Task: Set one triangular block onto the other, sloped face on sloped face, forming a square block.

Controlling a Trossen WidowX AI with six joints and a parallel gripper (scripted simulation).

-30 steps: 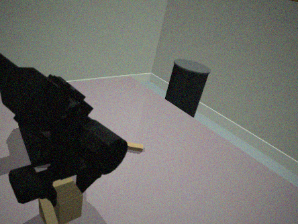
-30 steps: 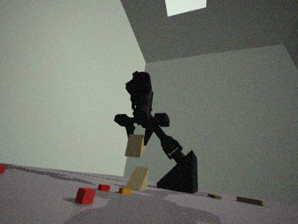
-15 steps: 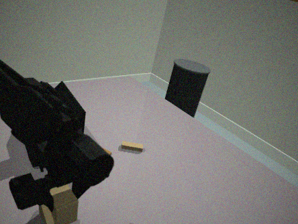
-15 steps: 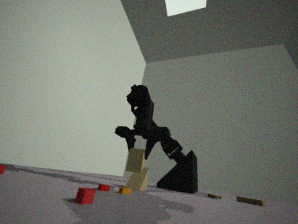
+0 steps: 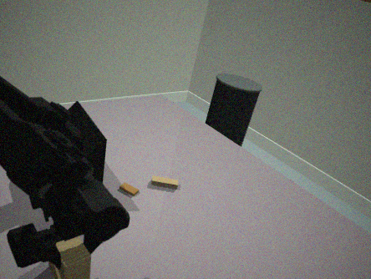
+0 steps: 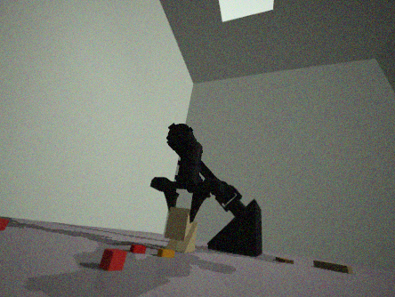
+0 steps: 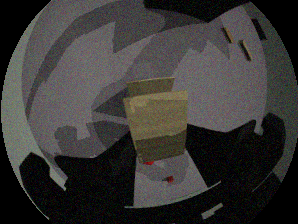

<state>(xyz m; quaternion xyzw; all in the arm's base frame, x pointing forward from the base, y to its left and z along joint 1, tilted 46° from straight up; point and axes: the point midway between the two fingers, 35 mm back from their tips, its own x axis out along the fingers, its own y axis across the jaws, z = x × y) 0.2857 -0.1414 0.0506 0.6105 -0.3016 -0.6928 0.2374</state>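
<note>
The orange block is 10 cm ahead of my gripper tip, 6 cm below it and 2 cm to the left of it. The rest, counted from my gripper tip: flat tan piece (35 cm to the left, 16 cm behind, 6 cm below).
</note>
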